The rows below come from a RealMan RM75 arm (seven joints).
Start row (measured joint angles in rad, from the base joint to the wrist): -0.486, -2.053, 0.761, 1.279, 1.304, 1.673, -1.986
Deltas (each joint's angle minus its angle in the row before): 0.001, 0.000, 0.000, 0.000, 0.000, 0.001, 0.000; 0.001, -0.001, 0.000, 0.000, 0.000, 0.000, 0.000; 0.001, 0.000, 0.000, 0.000, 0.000, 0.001, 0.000; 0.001, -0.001, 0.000, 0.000, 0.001, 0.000, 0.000; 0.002, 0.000, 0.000, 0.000, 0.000, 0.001, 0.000; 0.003, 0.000, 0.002, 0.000, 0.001, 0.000, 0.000; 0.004, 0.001, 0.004, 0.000, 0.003, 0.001, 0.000; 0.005, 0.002, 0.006, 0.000, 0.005, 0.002, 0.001; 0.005, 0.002, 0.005, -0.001, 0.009, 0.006, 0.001; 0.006, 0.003, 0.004, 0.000, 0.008, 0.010, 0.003; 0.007, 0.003, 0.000, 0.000, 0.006, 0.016, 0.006; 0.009, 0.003, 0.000, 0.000, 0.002, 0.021, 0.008; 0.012, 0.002, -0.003, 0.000, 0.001, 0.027, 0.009; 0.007, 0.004, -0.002, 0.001, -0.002, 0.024, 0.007; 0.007, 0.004, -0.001, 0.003, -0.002, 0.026, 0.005; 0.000, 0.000, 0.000, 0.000, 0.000, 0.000, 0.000; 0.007, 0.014, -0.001, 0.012, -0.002, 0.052, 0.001; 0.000, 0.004, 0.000, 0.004, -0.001, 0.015, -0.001; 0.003, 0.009, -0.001, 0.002, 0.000, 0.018, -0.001; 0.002, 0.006, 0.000, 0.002, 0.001, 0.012, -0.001; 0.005, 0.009, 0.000, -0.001, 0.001, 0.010, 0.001
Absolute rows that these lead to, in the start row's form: -0.485, -2.053, 0.761, 1.279, 1.304, 1.674, -1.986; -0.484, -2.054, 0.761, 1.279, 1.304, 1.674, -1.986; -0.483, -2.054, 0.761, 1.279, 1.304, 1.675, -1.986; -0.482, -2.055, 0.761, 1.279, 1.305, 1.675, -1.986; -0.480, -2.055, 0.761, 1.279, 1.305, 1.676, -1.986; -0.477, -2.055, 0.763, 1.279, 1.306, 1.676, -1.986; -0.473, -2.054, 0.767, 1.279, 1.309, 1.677, -1.986; -0.468, -2.052, 0.773, 1.279, 1.314, 1.679, -1.985; -0.463, -2.050, 0.778, 1.278, 1.323, 1.685, -1.984; -0.457, -2.047, 0.782, 1.278, 1.331, 1.695, -1.981; -0.450, -2.044, 0.782, 1.278, 1.337, 1.711, -1.975; -0.441, -2.041, 0.782, 1.278, 1.339, 1.732, -1.967; -0.429, -2.039, 0.779, 1.278, 1.340, 1.759, -1.958; -0.422, -2.035, 0.777, 1.279, 1.338, 1.783, -1.951; -0.415, -2.031, 0.776, 1.282, 1.336, 1.809, -1.946; -0.415, -2.031, 0.776, 1.282, 1.336, 1.809, -1.946; -0.408, -2.017, 0.775, 1.294, 1.334, 1.861, -1.945; -0.408, -2.013, 0.775, 1.298, 1.333, 1.876, -1.946; -0.405, -2.004, 0.774, 1.300, 1.333, 1.894, -1.947; -0.403, -1.998, 0.774, 1.302, 1.334, 1.906, -1.948; -0.398, -1.989, 0.774, 1.301, 1.335, 1.916, -1.947
